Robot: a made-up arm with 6 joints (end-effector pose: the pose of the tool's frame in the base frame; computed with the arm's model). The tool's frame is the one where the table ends. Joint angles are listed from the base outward.
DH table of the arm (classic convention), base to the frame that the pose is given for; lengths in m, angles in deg. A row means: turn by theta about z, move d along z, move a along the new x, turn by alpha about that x. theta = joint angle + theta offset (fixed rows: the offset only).
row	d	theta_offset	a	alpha
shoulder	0.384	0	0.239	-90
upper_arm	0	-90	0.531	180
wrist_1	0	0	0.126	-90
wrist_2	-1.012	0	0	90
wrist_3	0	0	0	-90
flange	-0.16	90	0	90
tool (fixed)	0	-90	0	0
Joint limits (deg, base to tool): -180..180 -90..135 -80.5..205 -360..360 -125..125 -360..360
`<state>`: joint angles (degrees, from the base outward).
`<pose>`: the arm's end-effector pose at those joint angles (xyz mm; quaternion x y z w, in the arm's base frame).
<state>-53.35 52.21 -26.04 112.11 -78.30 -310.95</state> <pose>511.8 -931.0 -275.5 0.4931 -0.8046 -0.3107 0.1137</pose>
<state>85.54 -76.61 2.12 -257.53 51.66 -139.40</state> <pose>-134.4 -147.4 1616.1 0.2379 -0.2817 0.8895 0.2698</pose>
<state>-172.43 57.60 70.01 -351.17 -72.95 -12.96</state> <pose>-1715.0 -204.2 871.5 -0.4951 0.0083 0.8673 0.0514</pose>
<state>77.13 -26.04 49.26 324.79 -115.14 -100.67</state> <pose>-28.4 250.7 1776.2 0.2519 0.7625 0.3246 0.4998</pose>
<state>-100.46 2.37 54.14 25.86 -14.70 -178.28</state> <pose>-183.1 -894.3 1886.4 0.4915 -0.7895 0.0425 0.3653</pose>
